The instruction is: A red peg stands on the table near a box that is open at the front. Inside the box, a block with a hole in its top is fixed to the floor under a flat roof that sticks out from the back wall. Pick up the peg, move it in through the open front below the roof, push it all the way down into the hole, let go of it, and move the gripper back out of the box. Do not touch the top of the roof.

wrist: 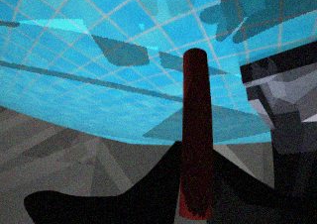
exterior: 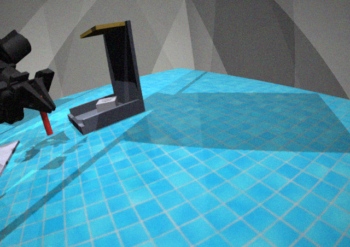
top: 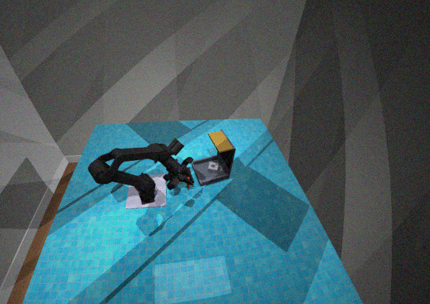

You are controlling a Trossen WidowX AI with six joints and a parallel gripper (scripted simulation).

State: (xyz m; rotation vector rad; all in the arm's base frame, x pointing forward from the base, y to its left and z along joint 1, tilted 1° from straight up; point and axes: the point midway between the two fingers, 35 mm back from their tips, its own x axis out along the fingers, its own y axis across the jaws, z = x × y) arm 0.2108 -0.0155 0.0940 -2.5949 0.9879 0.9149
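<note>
The box back wall lies 210 mm ahead of my gripper tip, 110 mm to the left of it and 40 mm above it. The rest, counted from my gripper tip: red peg: 20 mm to the left, 20 mm behind, 10 mm below; box floor: 130 mm ahead, 110 mm to the left, 80 mm below; yellow-topped roof: 170 mm ahead, 140 mm above, 110 mm to the left.
</note>
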